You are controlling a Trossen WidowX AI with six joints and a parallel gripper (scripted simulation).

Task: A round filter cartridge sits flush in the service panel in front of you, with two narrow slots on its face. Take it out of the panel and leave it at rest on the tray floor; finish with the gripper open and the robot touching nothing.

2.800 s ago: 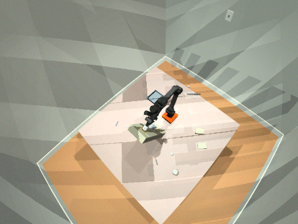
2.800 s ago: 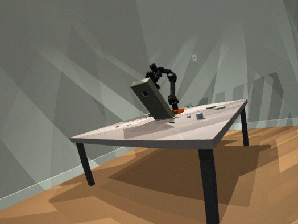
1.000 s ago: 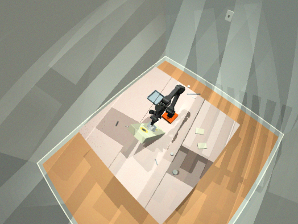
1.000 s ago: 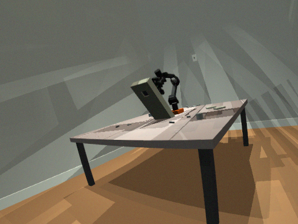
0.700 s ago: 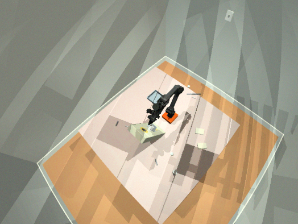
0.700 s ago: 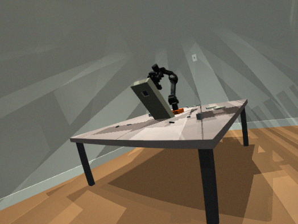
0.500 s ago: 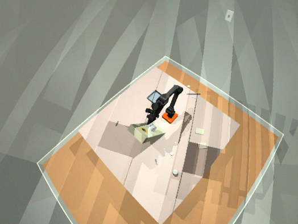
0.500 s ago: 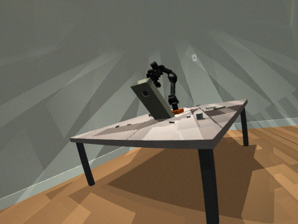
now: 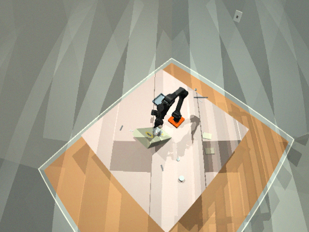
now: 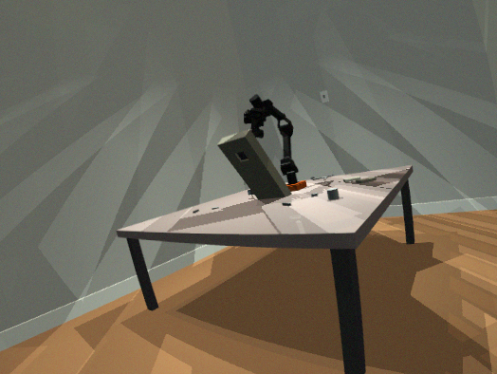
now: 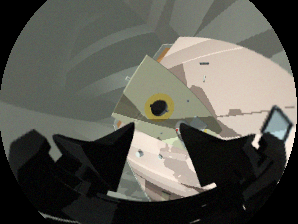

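The round grey filter cartridge lies 10 mm behind my gripper tip, 10 mm to the left of it and 140 mm below it. The rest, counted from my gripper tip: blue-grey tray 400 mm behind, 250 mm to the right, 340 mm below.
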